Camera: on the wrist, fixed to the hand. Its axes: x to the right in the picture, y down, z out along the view.
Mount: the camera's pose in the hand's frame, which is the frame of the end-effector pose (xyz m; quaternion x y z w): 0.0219 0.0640 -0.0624 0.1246 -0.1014 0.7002 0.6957
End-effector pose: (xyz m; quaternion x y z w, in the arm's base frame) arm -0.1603 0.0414 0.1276 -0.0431 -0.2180 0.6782 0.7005
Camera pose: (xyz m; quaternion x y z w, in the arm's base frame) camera -0.1975 0.0822 0.0540 0.0266 0.1080 -0.9938 0.0043
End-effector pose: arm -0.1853 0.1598 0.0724 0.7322 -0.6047 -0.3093 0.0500
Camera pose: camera -0.2063 0.1041 0.1426 0.0608 -0.9770 -0.1791 0.0988
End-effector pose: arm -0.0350 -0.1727 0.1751 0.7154 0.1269 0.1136 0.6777
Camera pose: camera -0.0335 -0.1098 0.2423 0.6825 -0.4672 0.4652 0.3156
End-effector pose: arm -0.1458 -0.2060 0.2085 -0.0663 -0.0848 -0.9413 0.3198
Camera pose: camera -0.1282 -0.2815 0.1590 -0.1611 -0.1623 -0.4137 0.8812
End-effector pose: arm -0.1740 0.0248 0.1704 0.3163 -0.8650 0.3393 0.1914
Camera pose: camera -0.2260 0.0963 0.1960 0.3274 0.8003 -0.4457 0.2315
